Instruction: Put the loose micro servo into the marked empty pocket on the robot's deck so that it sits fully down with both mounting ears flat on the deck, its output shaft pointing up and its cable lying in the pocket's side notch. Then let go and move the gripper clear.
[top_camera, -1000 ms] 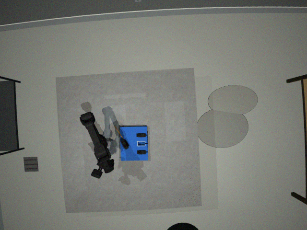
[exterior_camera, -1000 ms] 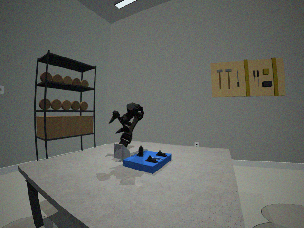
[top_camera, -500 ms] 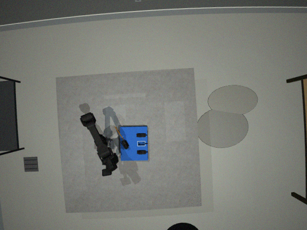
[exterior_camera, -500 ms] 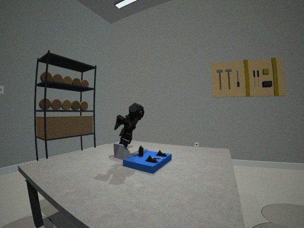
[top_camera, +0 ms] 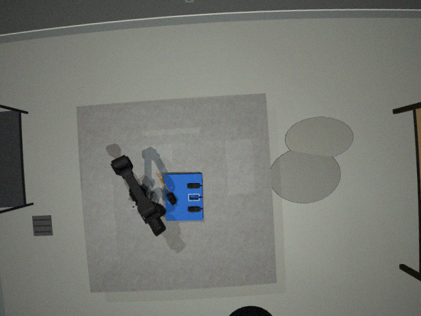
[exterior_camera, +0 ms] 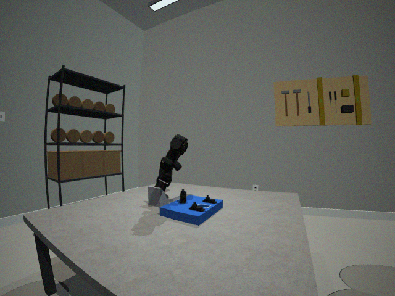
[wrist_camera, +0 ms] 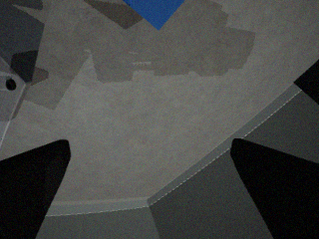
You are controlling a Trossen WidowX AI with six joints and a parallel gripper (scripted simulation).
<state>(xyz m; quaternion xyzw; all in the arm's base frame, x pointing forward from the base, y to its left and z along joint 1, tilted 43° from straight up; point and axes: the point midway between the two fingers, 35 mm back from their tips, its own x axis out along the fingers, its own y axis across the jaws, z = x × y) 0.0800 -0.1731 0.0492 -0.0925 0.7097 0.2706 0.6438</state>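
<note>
Now: gripper tip 13 cm short of the blue deck, 9 cm to the right of it and 17 cm above it.
</note>
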